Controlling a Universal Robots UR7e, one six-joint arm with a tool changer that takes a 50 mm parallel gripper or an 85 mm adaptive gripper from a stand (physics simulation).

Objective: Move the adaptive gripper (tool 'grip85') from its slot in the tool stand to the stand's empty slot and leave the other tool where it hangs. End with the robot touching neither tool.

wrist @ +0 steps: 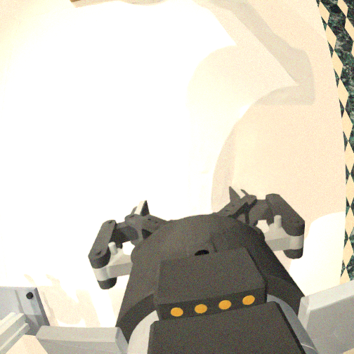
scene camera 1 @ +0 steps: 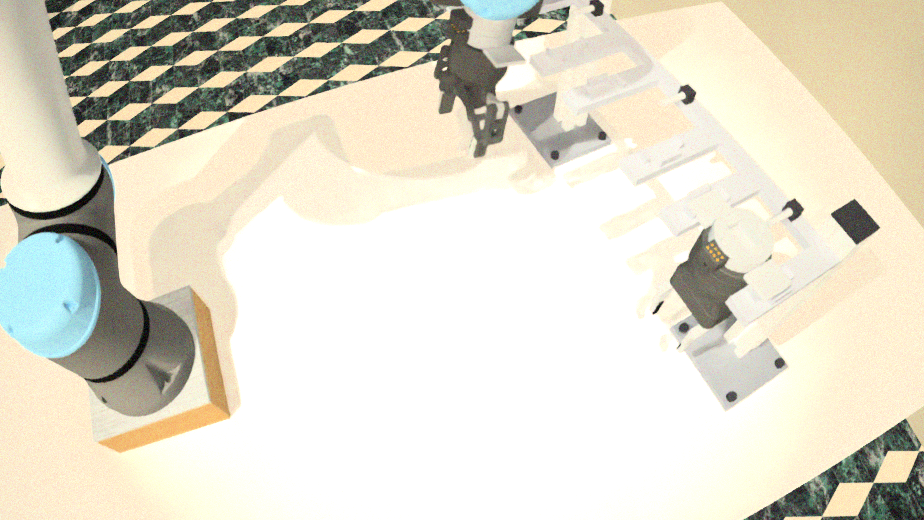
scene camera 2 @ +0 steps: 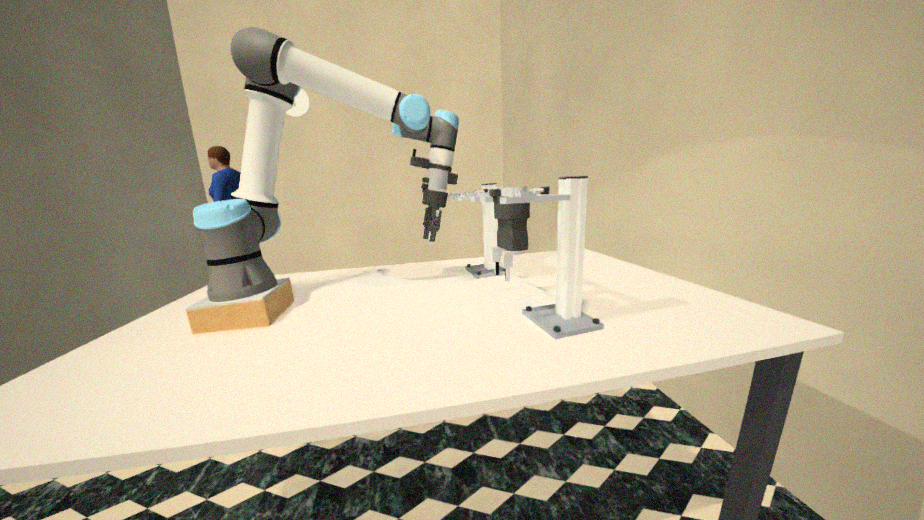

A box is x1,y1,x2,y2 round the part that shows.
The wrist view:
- adaptive gripper: [35,185,353,353]
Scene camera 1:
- parallel gripper: [650,189,791,352]
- adaptive gripper: [433,6,525,158]
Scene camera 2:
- parallel gripper: [489,187,534,281]
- adaptive gripper: [421,183,447,243]
